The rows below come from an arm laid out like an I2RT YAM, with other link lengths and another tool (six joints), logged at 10 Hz.
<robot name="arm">
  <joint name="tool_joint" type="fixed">
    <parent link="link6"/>
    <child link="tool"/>
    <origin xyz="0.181 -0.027 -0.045" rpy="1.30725 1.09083 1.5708"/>
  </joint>
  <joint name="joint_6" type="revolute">
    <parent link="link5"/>
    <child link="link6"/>
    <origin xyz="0.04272 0 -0.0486" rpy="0 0 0"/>
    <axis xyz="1 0 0"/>
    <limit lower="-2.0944" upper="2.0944"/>
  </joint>
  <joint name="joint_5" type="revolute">
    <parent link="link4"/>
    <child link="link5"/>
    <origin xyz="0.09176 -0.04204 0.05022" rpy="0 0 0"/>
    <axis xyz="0 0 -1"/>
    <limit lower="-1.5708" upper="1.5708"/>
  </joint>
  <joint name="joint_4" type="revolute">
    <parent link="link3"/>
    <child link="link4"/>
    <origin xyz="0.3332 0.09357 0.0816" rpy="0 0 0"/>
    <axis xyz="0 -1 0"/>
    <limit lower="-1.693" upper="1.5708"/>
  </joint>
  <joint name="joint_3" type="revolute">
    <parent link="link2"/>
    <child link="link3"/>
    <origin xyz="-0.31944 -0.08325 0" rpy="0 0 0"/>
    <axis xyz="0 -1 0"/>
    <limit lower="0" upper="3.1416"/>
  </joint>
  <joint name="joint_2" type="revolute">
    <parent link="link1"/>
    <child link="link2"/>
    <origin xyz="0.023 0.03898 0.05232" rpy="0 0 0"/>
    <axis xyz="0 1 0"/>
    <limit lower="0" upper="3.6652"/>
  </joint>
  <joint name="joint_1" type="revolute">
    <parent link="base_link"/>
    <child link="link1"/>
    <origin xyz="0 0 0.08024" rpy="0 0 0"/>
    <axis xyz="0 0 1"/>
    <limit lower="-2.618" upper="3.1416"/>
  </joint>
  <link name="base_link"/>
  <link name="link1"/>
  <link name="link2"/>
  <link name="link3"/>
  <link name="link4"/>
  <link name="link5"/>
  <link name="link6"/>
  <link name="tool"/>
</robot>
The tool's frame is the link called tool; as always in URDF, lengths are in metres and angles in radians.
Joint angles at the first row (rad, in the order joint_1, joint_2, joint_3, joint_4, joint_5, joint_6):
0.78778, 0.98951, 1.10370, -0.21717, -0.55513, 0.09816
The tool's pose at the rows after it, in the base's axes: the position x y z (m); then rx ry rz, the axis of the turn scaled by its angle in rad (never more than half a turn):
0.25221 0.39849 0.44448 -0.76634 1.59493 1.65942
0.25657 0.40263 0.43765 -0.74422 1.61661 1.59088
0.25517 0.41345 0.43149 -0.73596 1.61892 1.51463
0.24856 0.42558 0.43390 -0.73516 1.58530 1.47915
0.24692 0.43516 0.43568 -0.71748 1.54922 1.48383
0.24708 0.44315 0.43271 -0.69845 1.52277 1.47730
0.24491 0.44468 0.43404 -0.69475 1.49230 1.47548
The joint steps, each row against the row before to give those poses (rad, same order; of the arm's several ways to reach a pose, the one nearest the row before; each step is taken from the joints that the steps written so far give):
0.01872, -0.00012, 0.00346, -0.00017, 0.05938, -0.00530
0.04907, 0.00879, 0.00192, -0.01256, 0.10557, -0.02306
0.08252, 0.01228, -0.00740, 0.01379, 0.13794, -0.02986
0.07250, 0.00646, -0.01480, 0.04723, 0.09958, -0.01819
0.03102, 0.00734, -0.02406, 0.06674, 0.04142, 0.00652
0.02795, 0.00886, -0.02920, 0.06413, 0.04582, 0.00067
0.01495, -0.00821, -0.02553, 0.04355, 0.02053, -0.00742

